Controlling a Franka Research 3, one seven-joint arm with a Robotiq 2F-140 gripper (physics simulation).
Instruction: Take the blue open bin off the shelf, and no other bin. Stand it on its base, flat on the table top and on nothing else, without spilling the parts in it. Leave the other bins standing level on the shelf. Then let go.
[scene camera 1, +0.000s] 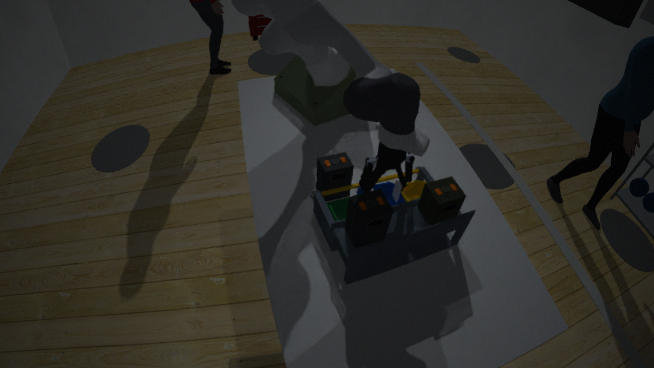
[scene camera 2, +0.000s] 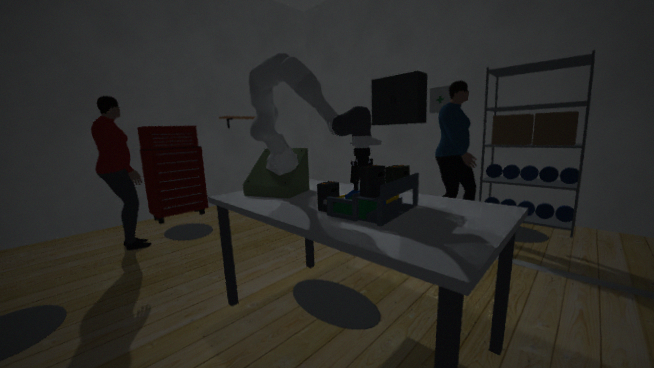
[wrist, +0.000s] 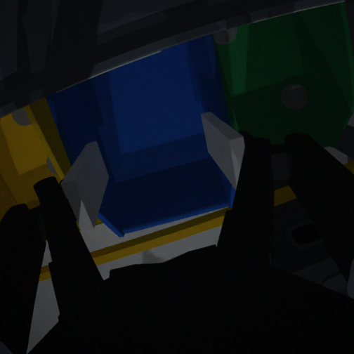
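Observation:
The blue open bin (scene camera 1: 384, 189) (wrist: 155, 100) sits between a yellow bin (scene camera 1: 414, 192) (wrist: 22, 150) and a green bin (scene camera 1: 339, 209) (scene camera 2: 367, 210) (wrist: 295, 55) at the grey shelf (scene camera 1: 410, 247) (scene camera 2: 400, 186). My gripper (scene camera 1: 382, 191) (wrist: 152, 145) is shut on the blue bin, with one pale pad at each side wall near its front. In the wrist view the bin's back reaches under the shelf's dark upper edge. Whether its base is off the shelf cannot be told. No parts show in its visible interior. Grey round parts show in the green and yellow bins.
A yellow bar (scene camera 1: 350, 189) (wrist: 165, 240) runs across the shelf's front, close to the blue bin's front edge. Two dark cases (scene camera 1: 370, 220) (scene camera 1: 442, 200) stand on the shelf's upper level. Another dark case (scene camera 1: 335, 176) (scene camera 2: 328, 196) stands on the table (scene camera 1: 515, 295) (scene camera 2: 280, 211) beside the shelf.

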